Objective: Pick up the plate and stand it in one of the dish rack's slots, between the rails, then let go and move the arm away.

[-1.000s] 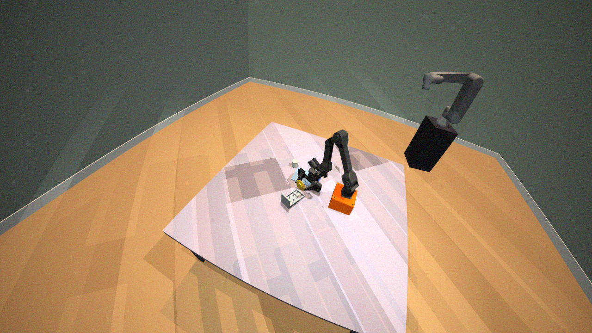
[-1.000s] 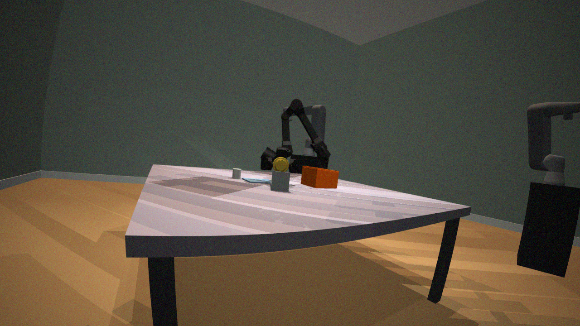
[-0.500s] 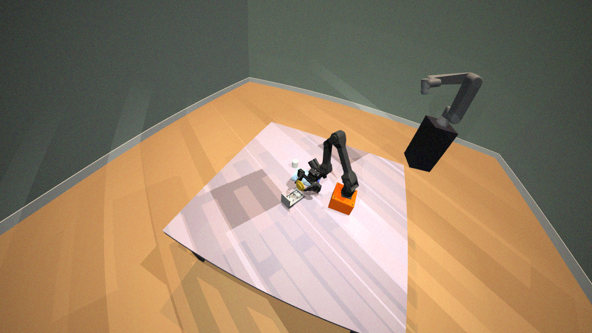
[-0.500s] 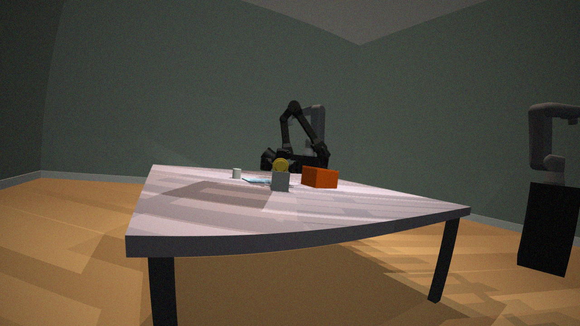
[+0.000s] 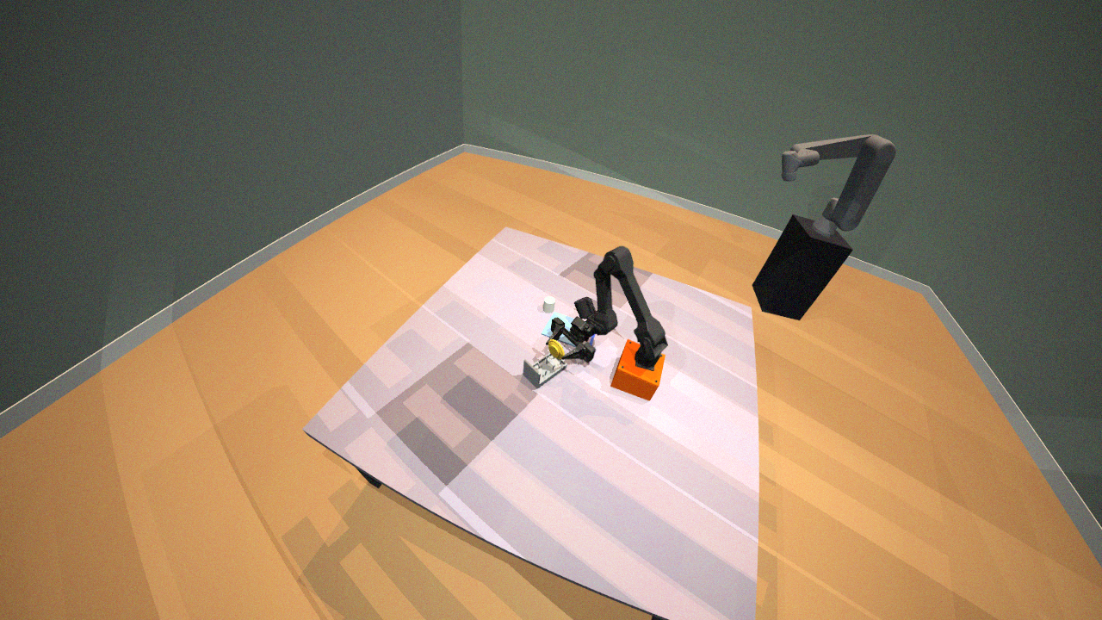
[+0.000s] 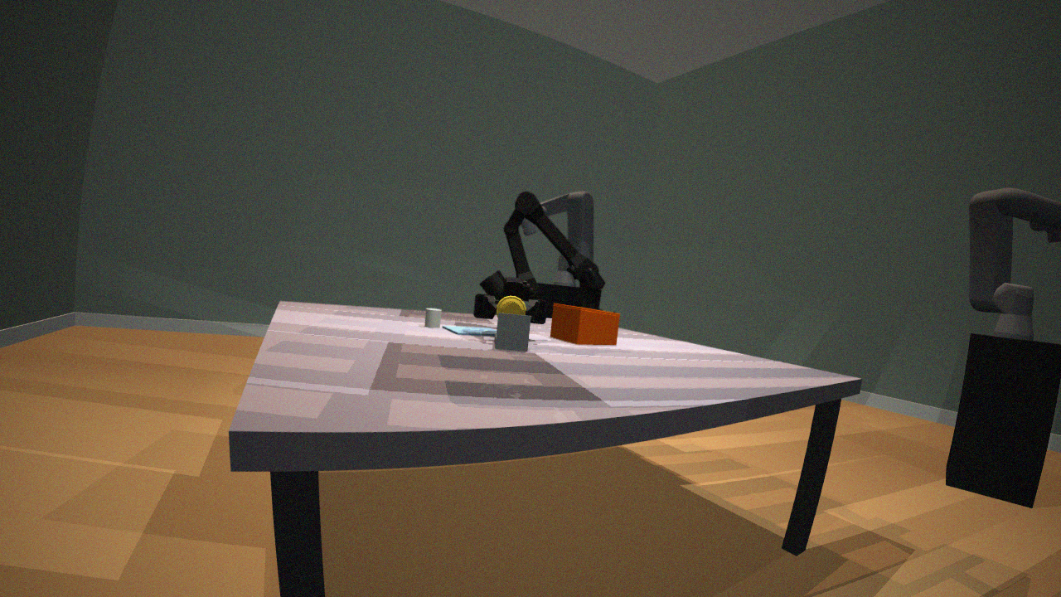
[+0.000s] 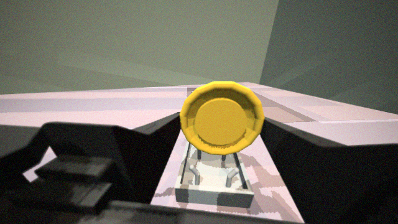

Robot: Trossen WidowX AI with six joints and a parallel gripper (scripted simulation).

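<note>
My gripper tip is 6 cm above the grey dish rack, 3 cm to the right of it and 2 cm short of it. From my gripper tip the other things lie so: white cup (27 cm to the right, 7 cm ahead, 5 cm below); then yellow plate (1 cm to the right); then light-blue mat (18 cm to the right, 8 cm below, 2 cm behind).
</note>
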